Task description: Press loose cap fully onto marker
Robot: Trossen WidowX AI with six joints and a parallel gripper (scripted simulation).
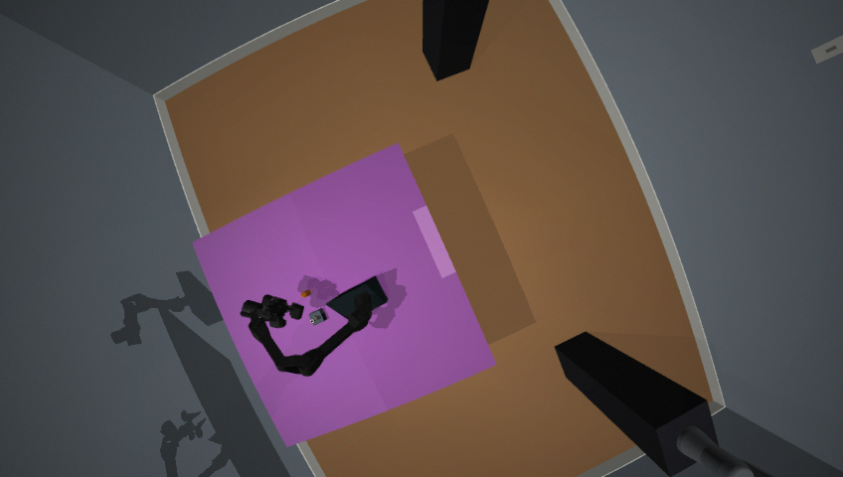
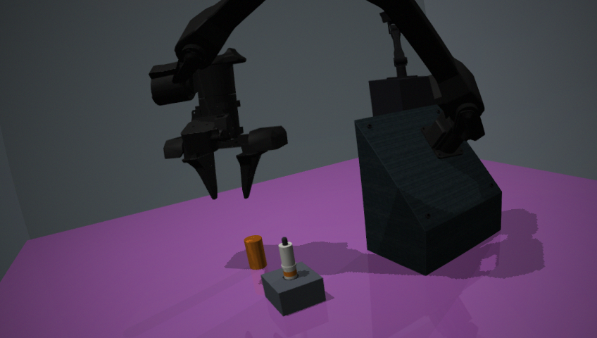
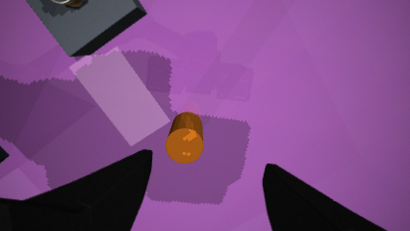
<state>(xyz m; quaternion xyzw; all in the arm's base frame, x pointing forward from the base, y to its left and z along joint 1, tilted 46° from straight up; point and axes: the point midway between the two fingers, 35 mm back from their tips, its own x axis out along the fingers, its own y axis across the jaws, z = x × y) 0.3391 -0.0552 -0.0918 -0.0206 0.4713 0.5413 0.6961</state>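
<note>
The orange cap is 30 mm behind my gripper tip, 10 mm to the right of it and 100 mm below it.
</note>
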